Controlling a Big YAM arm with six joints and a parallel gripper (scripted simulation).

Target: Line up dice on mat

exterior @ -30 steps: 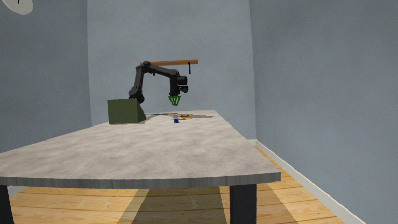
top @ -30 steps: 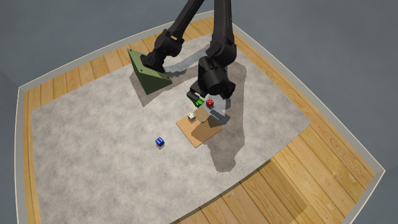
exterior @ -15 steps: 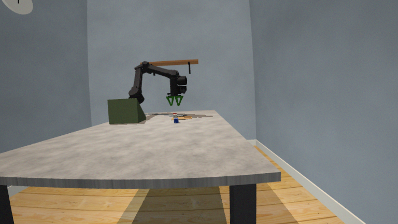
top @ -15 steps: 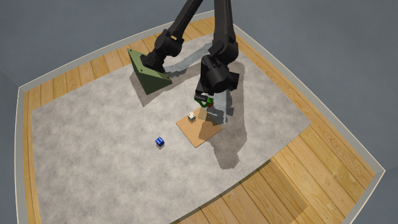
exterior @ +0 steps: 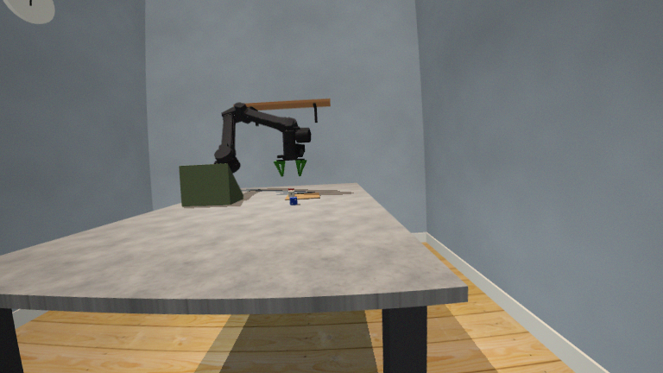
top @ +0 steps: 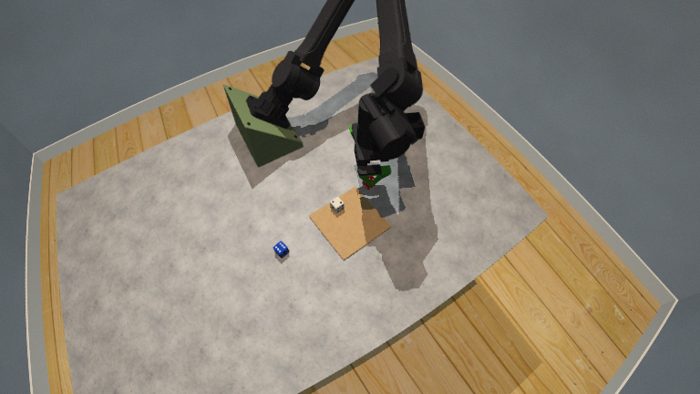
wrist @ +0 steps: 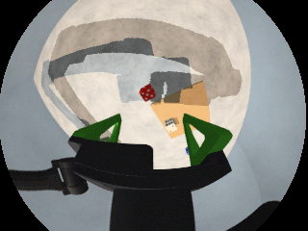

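The red die lies 80 mm below my hand, 10 mm to the left of it and 10 mm behind it. Round my hand: tan mat: 90 mm below, 80 mm to the right, 70 mm ahead; white die: 90 mm to the right, 80 mm below, 20 mm ahead; blue die: 250 mm to the right, 80 mm below, 80 mm ahead.
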